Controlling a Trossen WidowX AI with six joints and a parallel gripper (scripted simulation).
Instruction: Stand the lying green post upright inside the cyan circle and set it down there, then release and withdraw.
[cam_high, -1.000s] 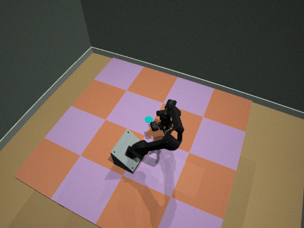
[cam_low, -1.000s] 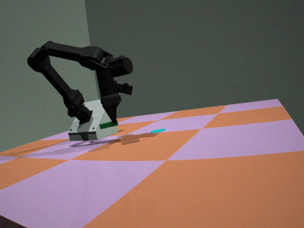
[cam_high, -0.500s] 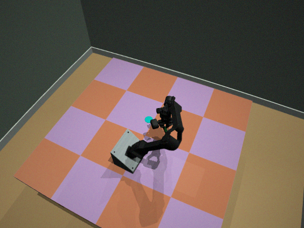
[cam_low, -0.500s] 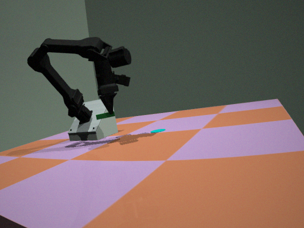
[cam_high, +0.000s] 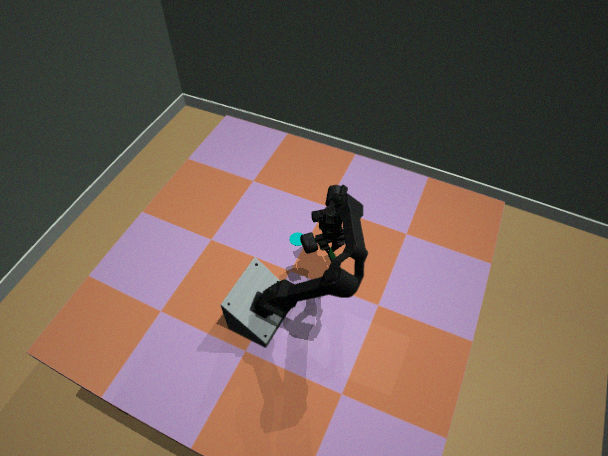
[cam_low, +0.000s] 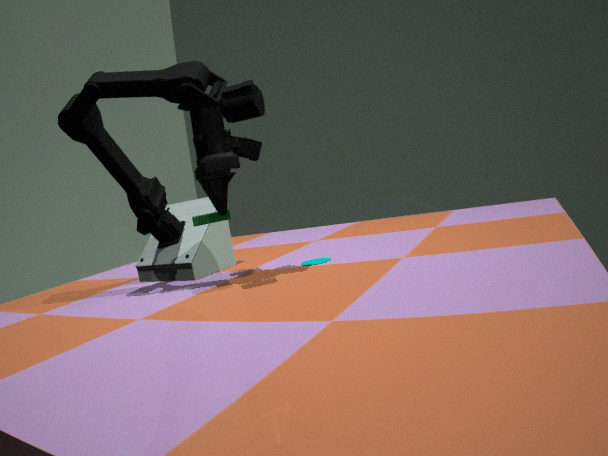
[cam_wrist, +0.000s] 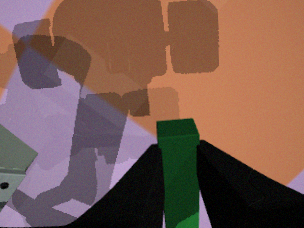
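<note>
Now: the cyan circle 150 mm to the left of my gripper tip, 130 mm below it and 100 mm ahead of it. Round my gripper tip: green post 20 mm behind, 10 mm to the right.
</note>
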